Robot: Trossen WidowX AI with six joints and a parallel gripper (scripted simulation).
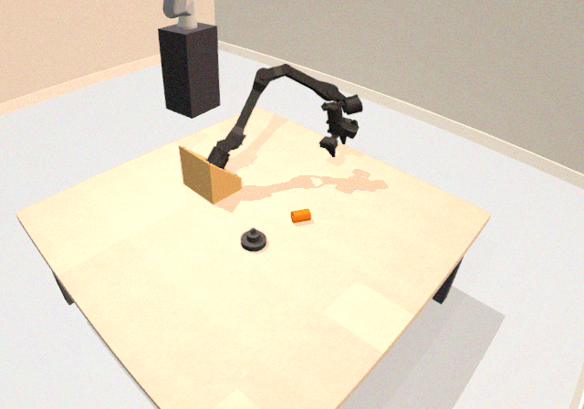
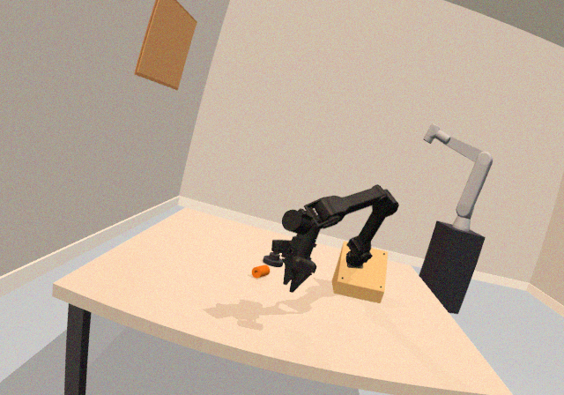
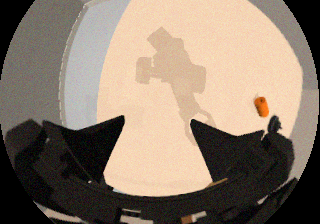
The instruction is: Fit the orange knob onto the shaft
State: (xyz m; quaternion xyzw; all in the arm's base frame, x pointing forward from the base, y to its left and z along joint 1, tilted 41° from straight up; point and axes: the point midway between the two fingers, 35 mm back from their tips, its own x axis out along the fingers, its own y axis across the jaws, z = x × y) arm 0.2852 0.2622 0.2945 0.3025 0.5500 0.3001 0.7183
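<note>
The orange knob is 50 mm ahead of my gripper tip, 340 mm to the right of it and 90 mm below it. The rest, counted from my gripper tip: dark round pedestal 530 mm to the right, 80 mm below.
</note>
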